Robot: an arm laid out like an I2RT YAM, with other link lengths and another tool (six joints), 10 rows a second.
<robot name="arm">
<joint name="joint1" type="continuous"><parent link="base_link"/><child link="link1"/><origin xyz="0 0 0.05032"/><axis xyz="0 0 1"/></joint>
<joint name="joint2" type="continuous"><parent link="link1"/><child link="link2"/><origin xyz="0.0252 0.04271 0.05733" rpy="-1.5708 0 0"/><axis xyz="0 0 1"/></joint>
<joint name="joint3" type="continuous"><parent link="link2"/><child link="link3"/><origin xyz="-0.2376 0 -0.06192" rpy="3.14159 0 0"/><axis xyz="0 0 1"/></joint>
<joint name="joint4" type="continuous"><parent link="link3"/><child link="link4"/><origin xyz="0.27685 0.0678 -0.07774"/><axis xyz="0 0 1"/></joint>
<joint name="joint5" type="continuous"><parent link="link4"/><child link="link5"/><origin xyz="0.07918 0.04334 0.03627" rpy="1.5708 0 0"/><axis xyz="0 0 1"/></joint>
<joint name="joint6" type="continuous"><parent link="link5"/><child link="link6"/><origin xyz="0.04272 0 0.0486" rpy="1.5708 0 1.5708"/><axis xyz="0 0 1"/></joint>
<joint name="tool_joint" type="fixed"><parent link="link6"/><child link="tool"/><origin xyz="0.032 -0.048 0.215" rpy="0 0.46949 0.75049"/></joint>
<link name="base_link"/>
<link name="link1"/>
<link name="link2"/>
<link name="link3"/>
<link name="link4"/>
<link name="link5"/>
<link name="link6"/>
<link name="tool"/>
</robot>
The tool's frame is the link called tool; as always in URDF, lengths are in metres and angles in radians. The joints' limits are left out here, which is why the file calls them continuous.
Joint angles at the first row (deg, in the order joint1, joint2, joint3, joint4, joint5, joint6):
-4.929 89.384 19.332 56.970 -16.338 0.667
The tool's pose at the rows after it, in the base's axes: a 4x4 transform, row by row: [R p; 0 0 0 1], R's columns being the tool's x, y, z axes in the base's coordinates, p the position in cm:
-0.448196 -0.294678 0.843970 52.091; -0.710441 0.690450 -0.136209 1.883; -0.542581 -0.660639 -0.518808 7.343; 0 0 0 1
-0.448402 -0.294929 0.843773 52.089; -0.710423 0.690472 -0.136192 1.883; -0.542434 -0.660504 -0.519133 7.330; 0 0 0 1
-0.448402 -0.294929 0.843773 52.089; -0.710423 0.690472 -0.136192 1.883; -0.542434 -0.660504 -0.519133 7.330; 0 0 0 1
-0.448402 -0.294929 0.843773 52.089; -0.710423 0.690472 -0.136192 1.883; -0.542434 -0.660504 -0.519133 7.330; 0 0 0 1
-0.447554 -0.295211 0.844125 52.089; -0.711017 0.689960 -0.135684 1.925; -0.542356 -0.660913 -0.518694 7.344; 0 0 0 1
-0.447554 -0.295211 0.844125 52.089; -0.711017 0.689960 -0.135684 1.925; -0.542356 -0.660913 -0.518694 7.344; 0 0 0 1
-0.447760 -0.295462 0.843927 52.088; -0.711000 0.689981 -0.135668 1.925; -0.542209 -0.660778 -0.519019 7.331; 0 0 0 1
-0.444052 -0.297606 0.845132 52.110; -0.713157 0.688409 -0.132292 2.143; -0.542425 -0.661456 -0.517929 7.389; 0 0 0 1
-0.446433 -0.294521 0.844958 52.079; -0.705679 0.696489 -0.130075 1.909; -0.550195 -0.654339 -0.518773 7.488; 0 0 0 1
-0.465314 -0.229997 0.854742 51.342; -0.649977 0.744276 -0.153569 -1.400; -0.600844 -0.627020 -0.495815 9.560; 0 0 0 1
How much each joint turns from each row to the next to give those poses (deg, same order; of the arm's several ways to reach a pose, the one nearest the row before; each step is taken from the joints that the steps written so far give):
0.000 -0.001 0.002 -0.002 0.000 0.000
0.000 -0.001 -0.002 -0.021 -0.001 -0.001
0.000 0.000 0.000 0.000 0.000 0.000
0.000 0.000 0.000 0.000 0.000 0.000
0.045 0.001 0.000 0.023 0.002 -0.021
0.000 0.000 0.000 0.000 0.000 0.000
0.000 0.002 0.001 -0.022 0.000 0.000
0.240 -0.001 0.065 0.000 0.000 -0.022
-0.328 -0.264 -0.110 -0.001 -0.241 0.590
-4.306 -4.983 -2.011 -0.415 -1.596 3.016

